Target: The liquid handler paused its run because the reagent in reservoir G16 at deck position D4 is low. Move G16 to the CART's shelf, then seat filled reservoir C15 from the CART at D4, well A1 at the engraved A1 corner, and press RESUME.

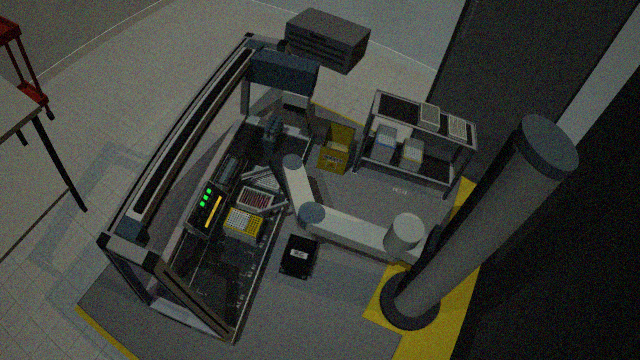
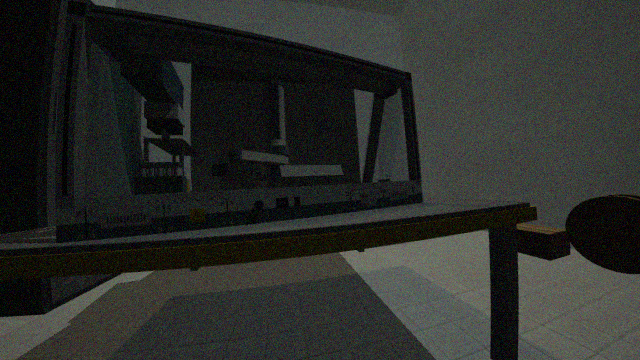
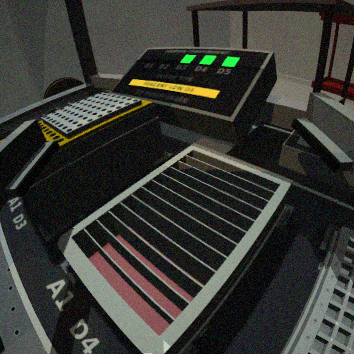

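Seen in the pictures: gripper, between the fingertips: [image 1: 248, 194] [image 2: 270, 175] [image 3: 169, 115]; arm's base, origin of its link: [image 1: 410, 301].
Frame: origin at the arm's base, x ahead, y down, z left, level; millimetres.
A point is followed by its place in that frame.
Note:
Reservoir G16 [image 1: 255, 198] {x 697, y -93, z -36 mm} [image 3: 170, 217] {x 691, y -89, z -18 mm}, a pale-rimmed trough with parallel channels, sits at D4 beside the engraved "A1 D4" [image 3: 72, 317] {x 611, y -71, z -32 mm}. Pink liquid shows in channels near that marking. My gripper [image 1: 252, 195] {x 709, y -147, z -3 mm} [image 3: 169, 115] {x 709, y -147, z -3 mm} is open and empty, its fingers spread to either side of G16 and apparently above it. The CART [image 1: 397, 107] {x 387, y -363, z -532 mm} carries a pale trough-like piece [image 1: 430, 116] {x 254, y -392, z -540 mm} and a gridded plate [image 1: 457, 128] {x 132, y -377, z -577 mm} on top; their labels are unreadable, so I cannot confirm C15. The control panel [image 1: 206, 207] {x 806, y -142, z 127 mm} [image 3: 200, 80] {x 803, y -134, z 82 mm} shows a yellow "REAGENT LOW D4" bar. I cannot make out RESUME.
A yellow tip rack [image 1: 243, 223] {x 661, y -135, z 101 mm} [image 3: 95, 115] {x 685, y -136, z 70 mm} stands at D3. A white gridded plate [image 1: 265, 177] {x 722, y -83, z -147 mm} [image 3: 332, 310] {x 721, y -80, z -117 mm} lies on G16's other side. A yellow waste bin [image 1: 334, 157] {x 538, y -104, z -377 mm} stands between deck and CART. A black labelled box [image 1: 298, 265] {x 433, y -63, z 103 mm} lies beside the deck. The enclosure frame surrounds the deck.

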